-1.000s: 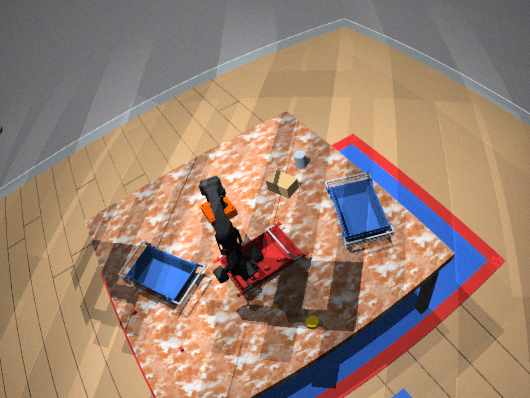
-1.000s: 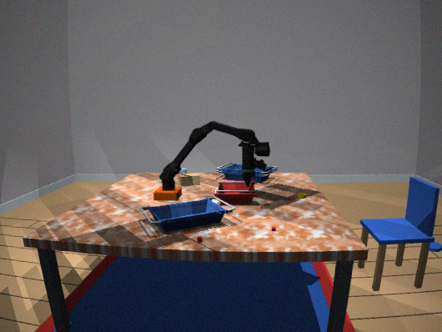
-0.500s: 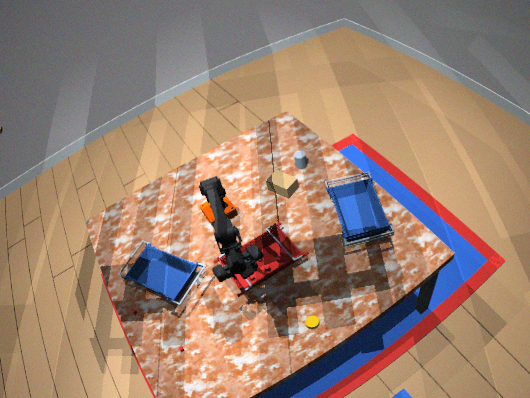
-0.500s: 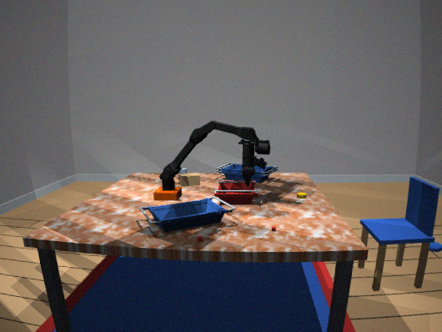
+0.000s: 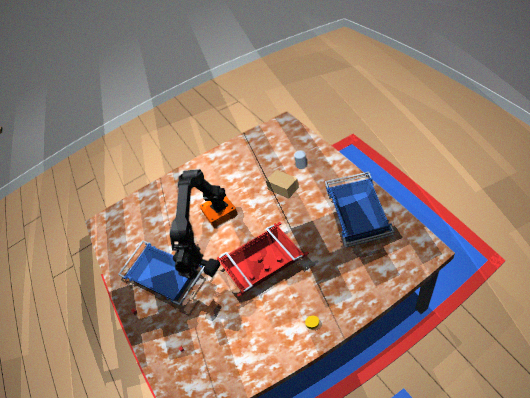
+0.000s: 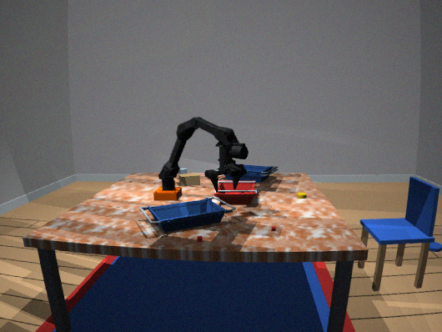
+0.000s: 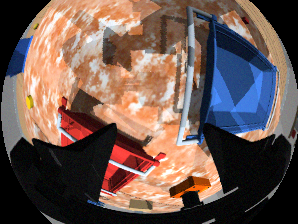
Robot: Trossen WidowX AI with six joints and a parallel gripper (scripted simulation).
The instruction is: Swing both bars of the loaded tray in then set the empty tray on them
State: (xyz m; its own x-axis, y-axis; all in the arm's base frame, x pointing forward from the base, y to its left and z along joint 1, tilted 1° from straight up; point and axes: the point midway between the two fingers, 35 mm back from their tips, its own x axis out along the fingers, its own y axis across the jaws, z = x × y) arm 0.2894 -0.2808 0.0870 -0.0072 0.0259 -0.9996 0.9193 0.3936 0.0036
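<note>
Right now my gripper tip is 180 mm past the blue tray, 120 mm to the left of it and 50 mm above it. From my gripper tip the other things lie so: tan box 560 mm to the left, 180 mm behind, 70 mm below; grey cylinder 730 mm to the left, 230 mm behind, 60 mm below; yellow disc 420 mm ahead, 170 mm to the left, 90 mm below.
</note>
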